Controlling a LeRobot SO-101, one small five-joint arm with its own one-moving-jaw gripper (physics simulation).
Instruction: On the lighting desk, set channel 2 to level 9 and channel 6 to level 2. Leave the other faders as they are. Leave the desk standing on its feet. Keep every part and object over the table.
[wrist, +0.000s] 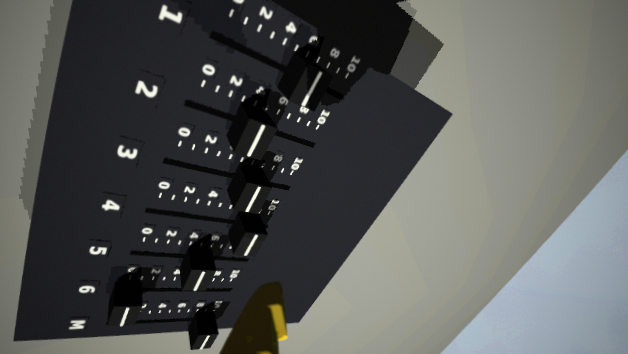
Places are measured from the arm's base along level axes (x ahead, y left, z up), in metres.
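Where they show: hand at its tool point: (283, 302).
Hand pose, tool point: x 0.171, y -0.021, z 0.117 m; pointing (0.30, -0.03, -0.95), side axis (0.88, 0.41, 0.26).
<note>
Things, the pixels of their top centre, and the offset from my tool point. Level surfaces: height alone.
- dark lighting desk at its top centre: (256, 242) dx +0.016, dy -0.031, dz -0.049 m
- channel 2 fader knob at its top centre: (256, 141) dx +0.003, dy +0.014, dz -0.049 m
- channel 6 fader knob at its top centre: (124, 317) dx -0.029, dy -0.070, dz -0.049 m
- M fader knob at its top centre: (204, 342) dx +0.007, dy -0.100, dz -0.049 m
- channel 1 at its top centre: (311, 89) dx +0.016, dy +0.034, dz -0.049 m
- channel 3 at its top centre: (253, 199) dx +0.009, dy -0.010, dz -0.049 m
- channel 4 at its top centre: (250, 245) dx +0.014, dy -0.033, dz -0.049 m
- channel 5 at its top centre: (199, 281) dx -0.003, dy -0.052, dz -0.049 m
- beige table at its surface level: dz -0.117 m
The dark lighting desk (364, 145) fills the left and middle of the wrist view, with rows marked 1 to 6 and M. The channel 2 fader knob (253, 134) sits near the middle of its scale, at about level 5. The channel 6 fader knob (125, 303) sits at the low end of its scale, near 0. Only one yellow jaw of my gripper (268, 299) shows, at the bottom, so the gripper is fully open and empty. Its tip is over the desk's near edge, just right of the M fader knob (203, 329).
The other fader knobs stand at channel 1 (309, 86), channel 3 (251, 191), channel 4 (249, 235) and channel 5 (198, 270). The beige table (483, 198) runs to an edge on the right, with pale blue ground (571, 286) beyond.
</note>
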